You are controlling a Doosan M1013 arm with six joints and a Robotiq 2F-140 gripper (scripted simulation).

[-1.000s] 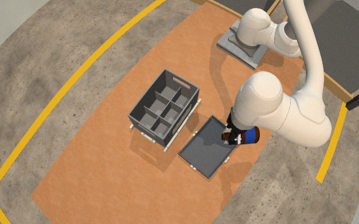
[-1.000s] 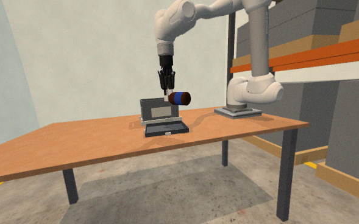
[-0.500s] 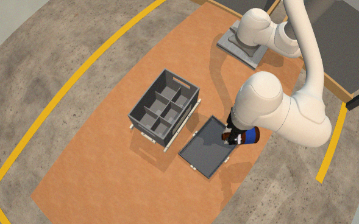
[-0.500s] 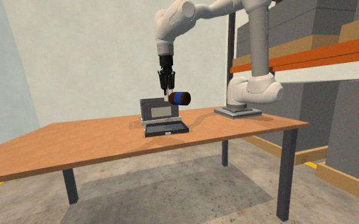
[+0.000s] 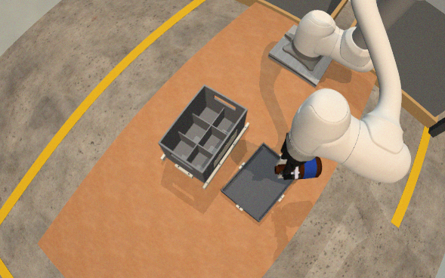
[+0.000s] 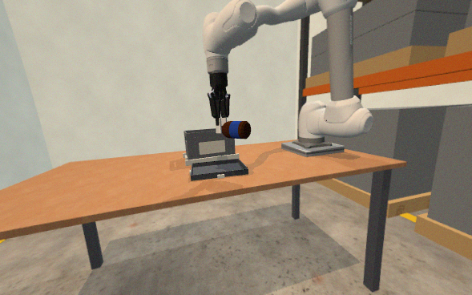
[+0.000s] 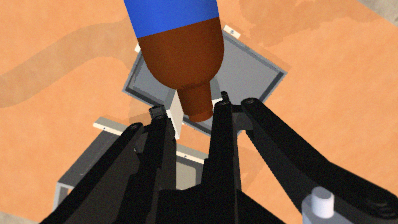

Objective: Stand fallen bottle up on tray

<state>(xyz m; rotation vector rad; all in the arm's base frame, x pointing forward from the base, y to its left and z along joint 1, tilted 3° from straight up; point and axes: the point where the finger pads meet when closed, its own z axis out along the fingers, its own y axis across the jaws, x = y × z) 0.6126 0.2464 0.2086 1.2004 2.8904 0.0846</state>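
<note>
My hand is 40 mm to the right of the bottle, 40 mm past it and 20 mm above it. The rest, counted from my hand: grey crate (290 mm to the right, 140 mm below, 50 mm ahead); then grey tray (210 mm below, 30 mm to the right, 30 mm ahead).
</note>
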